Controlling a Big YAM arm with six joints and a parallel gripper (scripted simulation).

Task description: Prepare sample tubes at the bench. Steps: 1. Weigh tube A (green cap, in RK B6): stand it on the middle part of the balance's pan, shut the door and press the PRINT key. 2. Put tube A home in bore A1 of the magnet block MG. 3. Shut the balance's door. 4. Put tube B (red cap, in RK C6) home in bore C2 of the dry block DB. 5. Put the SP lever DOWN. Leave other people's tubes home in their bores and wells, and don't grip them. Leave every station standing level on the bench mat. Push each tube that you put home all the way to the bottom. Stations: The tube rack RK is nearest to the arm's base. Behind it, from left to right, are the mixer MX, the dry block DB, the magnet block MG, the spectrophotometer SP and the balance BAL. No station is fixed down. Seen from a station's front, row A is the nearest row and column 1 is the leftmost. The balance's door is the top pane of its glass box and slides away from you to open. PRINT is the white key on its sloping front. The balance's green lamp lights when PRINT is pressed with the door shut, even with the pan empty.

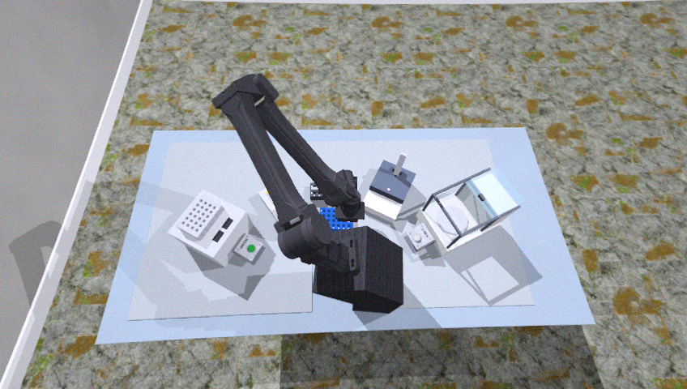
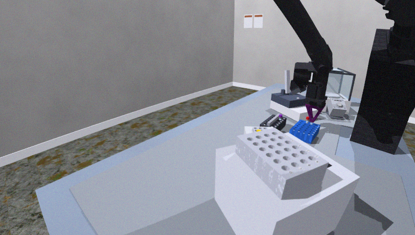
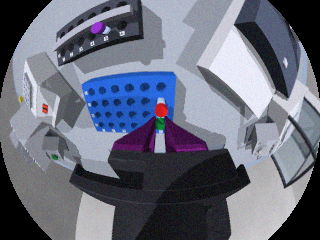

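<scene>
Right now my hand is 1 cm short of the blue rack RK, 5 cm to the right of it and 3 cm above it. The rest, counted from my hand: magnet block (13 cm ahead, 8 cm to the left, 3 cm below); then white print key (8 cm behind, 24 cm to the right, 2 cm above); then dry block (8 cm ahead, 25 cm to the left, 2 cm below).
</scene>
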